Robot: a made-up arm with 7 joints. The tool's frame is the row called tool. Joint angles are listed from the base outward.
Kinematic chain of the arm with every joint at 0, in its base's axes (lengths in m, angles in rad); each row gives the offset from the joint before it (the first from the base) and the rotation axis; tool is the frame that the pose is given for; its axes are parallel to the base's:
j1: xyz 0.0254 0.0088 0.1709 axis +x
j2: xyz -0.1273 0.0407 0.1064 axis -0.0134 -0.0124 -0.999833
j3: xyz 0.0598 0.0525 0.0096 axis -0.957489 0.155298 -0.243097
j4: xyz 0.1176 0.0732 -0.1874 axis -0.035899 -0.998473 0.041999
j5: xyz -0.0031 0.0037 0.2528 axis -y
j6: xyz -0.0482 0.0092 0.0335 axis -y
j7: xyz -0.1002 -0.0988 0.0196 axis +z
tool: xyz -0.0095 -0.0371 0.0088
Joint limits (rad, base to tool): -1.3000..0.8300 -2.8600..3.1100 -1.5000..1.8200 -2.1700..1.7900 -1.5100..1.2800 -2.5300..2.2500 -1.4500..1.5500
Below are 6 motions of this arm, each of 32 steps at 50 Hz.
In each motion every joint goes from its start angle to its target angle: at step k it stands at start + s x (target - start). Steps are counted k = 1, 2, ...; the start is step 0. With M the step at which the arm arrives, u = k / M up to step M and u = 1 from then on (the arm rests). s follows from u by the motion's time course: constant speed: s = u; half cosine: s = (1 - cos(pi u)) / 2; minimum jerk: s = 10 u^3 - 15 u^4 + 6 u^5.
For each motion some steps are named. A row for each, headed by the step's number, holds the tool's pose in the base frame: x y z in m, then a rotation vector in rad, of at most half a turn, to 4 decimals.
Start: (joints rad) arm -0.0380 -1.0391 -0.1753 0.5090 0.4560 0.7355 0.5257
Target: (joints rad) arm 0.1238 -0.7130 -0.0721 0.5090 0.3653 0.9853 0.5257
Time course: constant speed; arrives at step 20
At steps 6, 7, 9, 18, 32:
6: -0.1183 0.0476 0.2019 0.5380 -1.8058 0.9570
7: -0.1178 0.0478 0.2027 0.5240 -1.8209 0.9383
9: -0.1166 0.0481 0.2042 0.4955 -1.8501 0.9007
18: -0.1108 0.0484 0.2116 0.3616 -1.9645 0.7307
32: -0.1094 0.0481 0.2133 0.3306 -1.9861 0.6929

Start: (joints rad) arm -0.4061 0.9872 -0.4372 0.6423 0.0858 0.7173 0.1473
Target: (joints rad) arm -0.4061 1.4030 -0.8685 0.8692 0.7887 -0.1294 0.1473
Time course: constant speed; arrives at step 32
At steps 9, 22, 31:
9: -0.0846 0.1074 0.0987 -0.7756 -1.8415 -0.6255
22: -0.0313 0.0985 0.0701 -0.7818 -2.0200 -0.7822
31: 0.0109 0.0852 0.0634 -0.7930 -2.1505 -0.8817

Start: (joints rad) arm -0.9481 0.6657 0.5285 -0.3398 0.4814 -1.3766 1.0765
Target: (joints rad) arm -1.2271 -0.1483 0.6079 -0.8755 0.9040 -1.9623 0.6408
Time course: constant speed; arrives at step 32
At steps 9, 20, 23, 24, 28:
9: 0.1606 0.2151 0.3225 -0.1943 1.0731 -0.7051
20: 0.2176 0.2264 0.2551 -0.3413 1.2814 -0.9319
23: 0.2314 0.2279 0.2323 -0.3911 1.3332 -1.0017
24: 0.2357 0.2281 0.2244 -0.4085 1.3499 -1.0257
28: 0.2517 0.2280 0.1907 -0.4829 1.4129 -1.1250

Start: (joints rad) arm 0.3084 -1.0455 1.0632 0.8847 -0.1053 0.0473 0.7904
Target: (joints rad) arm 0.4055 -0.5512 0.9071 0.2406 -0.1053 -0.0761 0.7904
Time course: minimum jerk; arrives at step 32
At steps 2, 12, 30, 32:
2: -0.2112 -0.1133 0.2610 -0.9507 -1.0405 1.5853
12: -0.2346 -0.0606 0.3065 -0.8746 -0.7382 1.4450
30: -0.1663 0.0553 0.4337 -0.5372 -0.0110 1.0626
32: -0.1658 0.0555 0.4341 -0.5359 -0.0089 1.0614

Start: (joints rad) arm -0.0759 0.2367 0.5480 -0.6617 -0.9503 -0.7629 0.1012
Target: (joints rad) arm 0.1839 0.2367 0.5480 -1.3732 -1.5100 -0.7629 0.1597
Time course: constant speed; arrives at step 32
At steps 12, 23, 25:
12: 0.3838 -0.1536 0.2929 0.6633 2.7823 -0.7776
23: 0.3783 -0.2213 0.1658 -0.8306 -2.7012 0.5638
25: 0.3729 -0.2295 0.1417 -0.8351 -2.6235 0.5150

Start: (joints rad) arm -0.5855 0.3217 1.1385 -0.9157 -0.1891 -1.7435 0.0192
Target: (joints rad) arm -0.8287 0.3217 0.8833 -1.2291 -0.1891 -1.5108 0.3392
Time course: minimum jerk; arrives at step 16
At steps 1, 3, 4, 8, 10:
1: 0.3162 -0.0414 0.4321 0.6610 1.9266 -2.2877
3: 0.3166 -0.0429 0.4331 0.6750 1.9125 -2.2750
4: 0.3170 -0.0446 0.4343 0.6912 1.8959 -2.2601
8: 0.3195 -0.0576 0.4408 0.7980 1.7780 -2.1500
10: 0.3207 -0.0653 0.4429 0.8512 1.7130 -2.0865

